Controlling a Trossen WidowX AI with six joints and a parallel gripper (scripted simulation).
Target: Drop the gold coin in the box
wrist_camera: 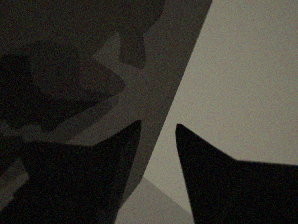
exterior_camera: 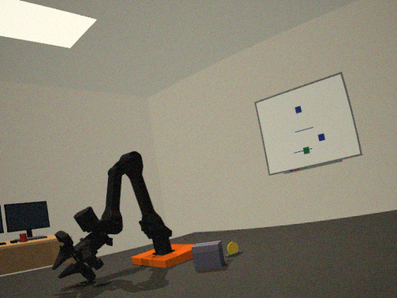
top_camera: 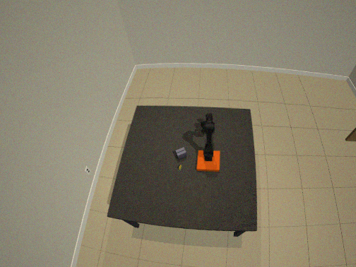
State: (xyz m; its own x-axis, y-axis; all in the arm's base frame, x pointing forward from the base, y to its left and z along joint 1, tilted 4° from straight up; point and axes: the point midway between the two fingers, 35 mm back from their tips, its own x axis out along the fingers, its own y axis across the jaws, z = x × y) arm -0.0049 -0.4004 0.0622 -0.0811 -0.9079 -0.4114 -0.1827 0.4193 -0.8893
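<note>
Right now the gold coin is 540 mm to the left of my gripper tip, 260 mm ahead of it and 30 mm below it.
</note>
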